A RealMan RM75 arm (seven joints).
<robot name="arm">
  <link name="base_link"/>
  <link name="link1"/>
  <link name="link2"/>
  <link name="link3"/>
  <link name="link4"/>
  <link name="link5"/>
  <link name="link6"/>
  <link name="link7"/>
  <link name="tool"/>
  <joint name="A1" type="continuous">
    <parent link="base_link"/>
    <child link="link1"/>
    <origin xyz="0 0 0.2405" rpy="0 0 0"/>
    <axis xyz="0 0 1"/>
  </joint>
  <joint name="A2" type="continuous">
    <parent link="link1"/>
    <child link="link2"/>
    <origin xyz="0 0 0" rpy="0 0 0"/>
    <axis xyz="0 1 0"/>
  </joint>
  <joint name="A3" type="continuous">
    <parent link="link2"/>
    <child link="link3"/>
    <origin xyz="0 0 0.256" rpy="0 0 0"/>
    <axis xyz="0 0 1"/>
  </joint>
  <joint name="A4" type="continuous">
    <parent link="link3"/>
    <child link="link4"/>
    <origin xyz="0 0 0" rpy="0 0 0"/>
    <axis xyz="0 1 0"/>
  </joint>
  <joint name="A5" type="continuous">
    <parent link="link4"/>
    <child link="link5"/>
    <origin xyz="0 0 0.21" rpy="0 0 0"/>
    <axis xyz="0 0 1"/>
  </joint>
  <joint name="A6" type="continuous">
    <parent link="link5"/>
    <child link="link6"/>
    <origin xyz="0 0 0" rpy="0 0 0"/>
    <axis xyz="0 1 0"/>
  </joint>
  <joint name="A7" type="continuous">
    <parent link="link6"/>
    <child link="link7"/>
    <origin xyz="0 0 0.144" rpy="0 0 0"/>
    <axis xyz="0 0 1"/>
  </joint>
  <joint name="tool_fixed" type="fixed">
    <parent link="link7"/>
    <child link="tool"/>
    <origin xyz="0 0 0" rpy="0 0 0"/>
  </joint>
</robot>
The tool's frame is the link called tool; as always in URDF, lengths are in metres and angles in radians. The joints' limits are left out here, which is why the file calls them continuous.
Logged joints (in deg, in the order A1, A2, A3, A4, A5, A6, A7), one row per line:
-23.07, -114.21, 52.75, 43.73, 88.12, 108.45, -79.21
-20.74, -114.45, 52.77, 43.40, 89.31, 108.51, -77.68
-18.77, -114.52, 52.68, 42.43, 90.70, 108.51, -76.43
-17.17, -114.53, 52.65, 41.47, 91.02, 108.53, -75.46
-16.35, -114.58, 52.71, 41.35, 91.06, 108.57, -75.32
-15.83, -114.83, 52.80, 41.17, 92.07, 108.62, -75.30
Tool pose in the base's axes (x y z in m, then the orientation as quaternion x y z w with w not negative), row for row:
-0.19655, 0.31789, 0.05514, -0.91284, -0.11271, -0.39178, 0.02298
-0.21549, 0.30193, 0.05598, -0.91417, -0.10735, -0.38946, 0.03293
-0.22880, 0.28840, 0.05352, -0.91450, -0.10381, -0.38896, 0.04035
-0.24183, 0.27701, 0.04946, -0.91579, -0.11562, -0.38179, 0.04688
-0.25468, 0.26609, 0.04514, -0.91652, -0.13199, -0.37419, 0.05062
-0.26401, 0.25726, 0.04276, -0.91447, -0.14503, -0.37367, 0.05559
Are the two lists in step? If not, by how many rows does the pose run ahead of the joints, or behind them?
The pose runs 2 rows behind the joints: the pose in row i belongs to the joints in row i - 2.
